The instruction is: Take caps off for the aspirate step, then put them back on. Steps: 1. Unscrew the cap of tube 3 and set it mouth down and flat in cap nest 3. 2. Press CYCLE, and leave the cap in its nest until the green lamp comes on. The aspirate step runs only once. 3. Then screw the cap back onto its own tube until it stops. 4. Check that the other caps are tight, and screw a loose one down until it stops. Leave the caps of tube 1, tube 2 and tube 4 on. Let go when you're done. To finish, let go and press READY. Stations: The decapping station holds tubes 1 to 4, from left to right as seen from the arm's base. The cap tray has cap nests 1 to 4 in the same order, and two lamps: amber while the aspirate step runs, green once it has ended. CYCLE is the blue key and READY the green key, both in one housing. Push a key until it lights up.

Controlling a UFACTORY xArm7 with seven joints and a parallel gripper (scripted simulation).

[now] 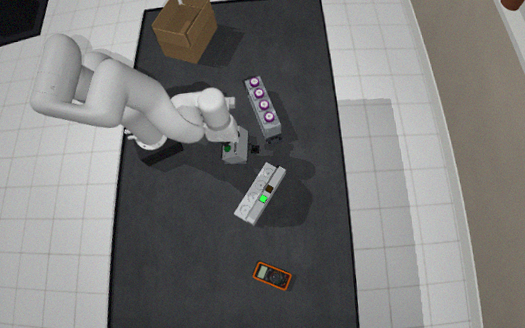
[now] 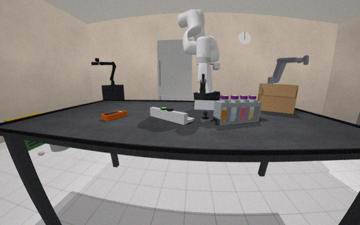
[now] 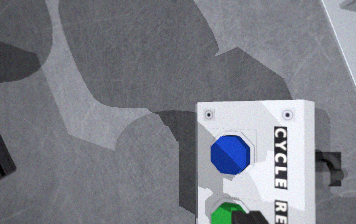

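Right now my hand is 5 cm above the green ready key and 1 cm to the left of it. From my hand the other things lie so: blue cycle key (5 cm below, 4 cm to the left); then purple cap (15 cm ahead, 12 cm to the left, 1 cm below); then key housing (7 cm below, 2 cm ahead, 1 cm to the left).
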